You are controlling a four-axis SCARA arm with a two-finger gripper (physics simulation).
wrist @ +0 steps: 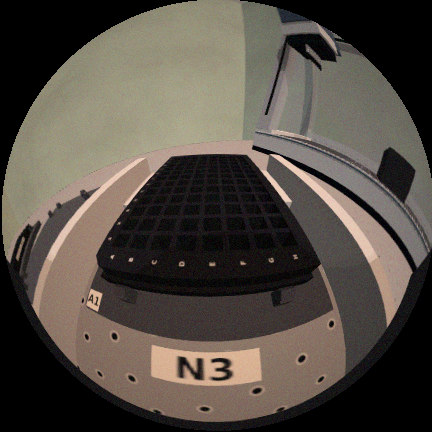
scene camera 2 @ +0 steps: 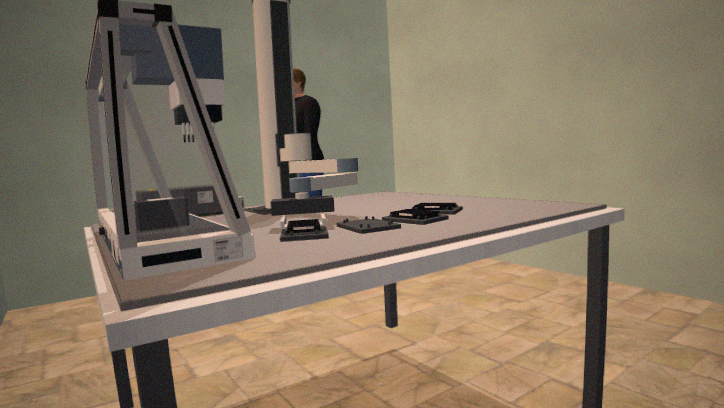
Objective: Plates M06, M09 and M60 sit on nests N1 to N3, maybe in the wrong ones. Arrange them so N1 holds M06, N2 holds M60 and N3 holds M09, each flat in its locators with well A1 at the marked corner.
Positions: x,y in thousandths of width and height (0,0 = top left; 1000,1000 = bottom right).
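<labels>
You can see the gripper in the wrist view (478,378), and the gripper is there in scene camera 2 (419,548) as well.
</labels>
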